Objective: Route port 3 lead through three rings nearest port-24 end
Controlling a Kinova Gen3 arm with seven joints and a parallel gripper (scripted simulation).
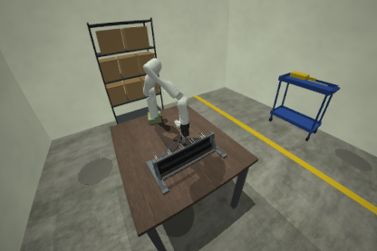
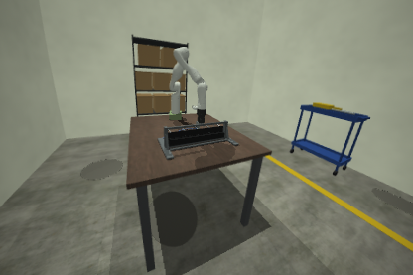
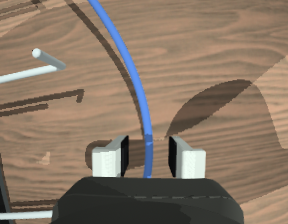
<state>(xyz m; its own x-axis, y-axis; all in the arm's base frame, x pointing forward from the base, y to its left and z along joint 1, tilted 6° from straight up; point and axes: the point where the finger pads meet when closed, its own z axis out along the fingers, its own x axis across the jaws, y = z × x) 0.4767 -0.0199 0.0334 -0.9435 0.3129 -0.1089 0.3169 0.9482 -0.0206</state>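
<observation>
Right now my hand is 150 mm short of the patch-panel rack, 90 mm to the left of it and 20 mm below it.
</observation>
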